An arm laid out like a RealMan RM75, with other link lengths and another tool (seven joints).
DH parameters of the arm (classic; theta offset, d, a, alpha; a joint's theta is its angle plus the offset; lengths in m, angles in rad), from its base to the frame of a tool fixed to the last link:
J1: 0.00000 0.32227 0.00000 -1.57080
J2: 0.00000 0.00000 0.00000 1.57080
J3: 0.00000 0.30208 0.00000 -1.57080
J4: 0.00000 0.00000 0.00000 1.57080
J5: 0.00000 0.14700 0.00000 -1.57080
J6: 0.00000 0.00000 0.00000 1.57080
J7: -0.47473 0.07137 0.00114 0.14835
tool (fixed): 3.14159 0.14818 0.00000 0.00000
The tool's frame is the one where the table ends.
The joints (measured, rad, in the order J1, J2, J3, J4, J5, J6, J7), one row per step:
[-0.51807, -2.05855, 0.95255, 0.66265, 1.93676, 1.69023, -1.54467]
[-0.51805, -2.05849, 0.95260, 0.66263, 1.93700, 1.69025, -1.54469]
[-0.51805, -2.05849, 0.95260, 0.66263, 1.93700, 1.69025, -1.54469]
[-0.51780, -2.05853, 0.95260, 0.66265, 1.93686, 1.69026, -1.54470]
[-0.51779, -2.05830, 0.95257, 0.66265, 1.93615, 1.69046, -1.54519]
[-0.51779, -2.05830, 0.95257, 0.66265, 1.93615, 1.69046, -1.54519]
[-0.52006, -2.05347, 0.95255, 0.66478, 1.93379, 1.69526, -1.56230]
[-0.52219, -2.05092, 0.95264, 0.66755, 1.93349, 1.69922, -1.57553]
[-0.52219, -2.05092, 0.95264, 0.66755, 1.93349, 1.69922, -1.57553]
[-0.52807, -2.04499, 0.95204, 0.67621, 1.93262, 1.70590, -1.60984]
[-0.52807, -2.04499, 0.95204, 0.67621, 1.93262, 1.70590, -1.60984]
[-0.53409, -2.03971, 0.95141, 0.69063, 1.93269, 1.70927, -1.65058]
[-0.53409, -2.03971, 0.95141, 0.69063, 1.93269, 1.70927, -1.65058]
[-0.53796, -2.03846, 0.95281, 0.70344, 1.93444, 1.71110, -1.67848]
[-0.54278, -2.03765, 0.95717, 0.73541, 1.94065, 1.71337, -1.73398]
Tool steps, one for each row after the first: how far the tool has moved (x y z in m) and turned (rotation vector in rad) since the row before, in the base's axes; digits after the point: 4 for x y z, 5 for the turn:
[-0.0001, 0.0000, 0.0000, -0.00017, 0.00026, 0.00001]
[0.0000, 0.0000, 0.0000, 0.00000, 0.00000, 0.00000]
[0.0000, 0.0000, 0.0000, 0.00005, -0.00015, 0.00025]
[0.0001, 0.0001, 0.0001, 0.00013, -0.00055, 0.00043]
[0.0000, 0.0000, 0.0000, 0.00000, 0.00000, 0.00000]
[0.0000, 0.0007, 0.0020, -0.00604, -0.00030, 0.00997]
[0.0003, 0.0003, 0.0011, -0.00561, 0.00037, 0.00630]
[0.0000, 0.0000, 0.0000, 0.00000, 0.00000, 0.00000]
[0.0007, 0.0018, 0.0029, -0.01044, 0.00222, 0.01672]
[0.0000, 0.0000, 0.0000, 0.00000, 0.00000, 0.00000]
[0.0007, 0.0028, 0.0030, -0.00756, 0.00557, 0.01957]
[0.0000, 0.0000, 0.0000, 0.00000, 0.00000, 0.00000]
[0.0009, 0.0014, 0.0012, -0.00625, 0.00525, 0.01091]
[0.0011, 0.0025, 0.0020, -0.01004, 0.01479, 0.01995]

